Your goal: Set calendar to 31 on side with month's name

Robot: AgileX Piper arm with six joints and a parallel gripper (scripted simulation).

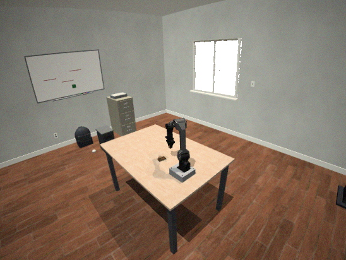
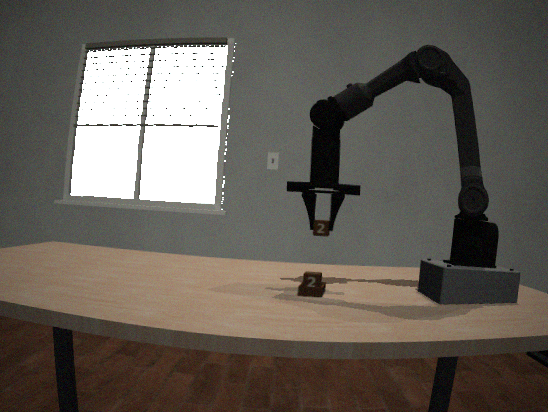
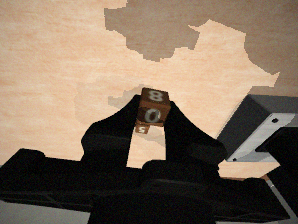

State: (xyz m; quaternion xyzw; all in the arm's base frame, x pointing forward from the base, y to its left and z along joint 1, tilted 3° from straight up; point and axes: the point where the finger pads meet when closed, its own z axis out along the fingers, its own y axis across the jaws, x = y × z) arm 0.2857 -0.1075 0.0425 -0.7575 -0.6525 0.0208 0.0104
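Right now the brown tray is 10 mm ahead of my hand, 110 mm to the left of it and 110 mm below it.
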